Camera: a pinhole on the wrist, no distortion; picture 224 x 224 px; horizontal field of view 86.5 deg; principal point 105.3 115.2 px. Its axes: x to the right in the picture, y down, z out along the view. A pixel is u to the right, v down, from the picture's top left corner.
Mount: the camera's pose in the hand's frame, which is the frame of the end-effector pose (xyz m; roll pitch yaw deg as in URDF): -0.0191 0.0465 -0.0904 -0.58 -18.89 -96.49
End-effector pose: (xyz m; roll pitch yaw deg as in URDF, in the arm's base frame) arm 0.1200 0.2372 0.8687 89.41 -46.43 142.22
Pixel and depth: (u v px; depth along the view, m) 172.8 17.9 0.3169
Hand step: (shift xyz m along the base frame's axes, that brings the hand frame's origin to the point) 0.3252 0.0895 -0.1951
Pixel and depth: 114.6 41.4 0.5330
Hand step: 0.5670 0.1024 -0.0844
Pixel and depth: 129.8 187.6 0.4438
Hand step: 0.1194 0.3575 0.2401
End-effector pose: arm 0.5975 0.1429 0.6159 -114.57 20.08 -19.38
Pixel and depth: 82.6 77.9 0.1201
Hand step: -0.0882 -0.0023 -0.0844
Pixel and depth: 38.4 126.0 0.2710
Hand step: -0.0686 0.0158 -0.2910
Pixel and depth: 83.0 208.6 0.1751
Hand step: 0.0741 -0.0168 -0.1694
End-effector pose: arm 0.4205 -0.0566 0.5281 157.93 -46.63 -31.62
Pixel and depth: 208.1 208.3 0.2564
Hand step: 0.2558 -0.1436 -0.0454
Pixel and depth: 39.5 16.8 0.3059
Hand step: -0.3230 -0.2281 -0.1804
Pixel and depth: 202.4 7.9 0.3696
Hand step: -0.0205 -0.0595 -0.5150
